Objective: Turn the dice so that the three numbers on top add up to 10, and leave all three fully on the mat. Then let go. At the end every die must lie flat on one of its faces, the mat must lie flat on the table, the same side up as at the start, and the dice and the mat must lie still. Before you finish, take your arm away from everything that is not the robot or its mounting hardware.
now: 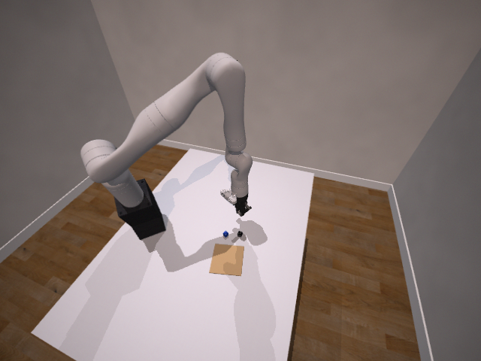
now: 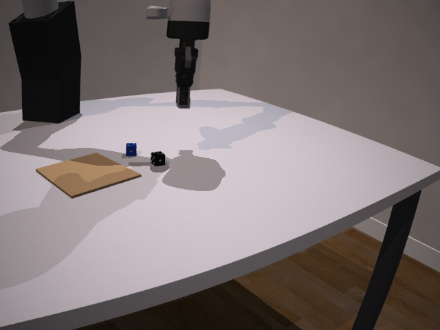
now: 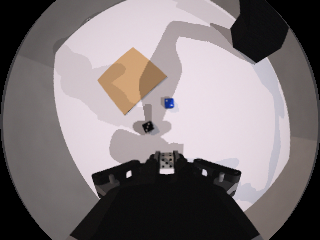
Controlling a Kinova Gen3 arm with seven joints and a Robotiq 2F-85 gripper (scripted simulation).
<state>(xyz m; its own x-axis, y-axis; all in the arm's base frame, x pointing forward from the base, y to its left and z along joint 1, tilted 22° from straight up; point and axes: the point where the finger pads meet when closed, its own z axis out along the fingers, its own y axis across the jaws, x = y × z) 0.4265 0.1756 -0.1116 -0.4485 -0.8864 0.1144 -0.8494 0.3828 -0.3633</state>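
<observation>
My hand is 19 cm to the left of the tan mat and 11 cm above it. The rest, counted from my hand: blue die: 11 cm below, 8 cm to the right, 5 cm behind; white die: 1 cm below; black die: 11 cm below, 6 cm to the right, 2 cm ahead.
</observation>
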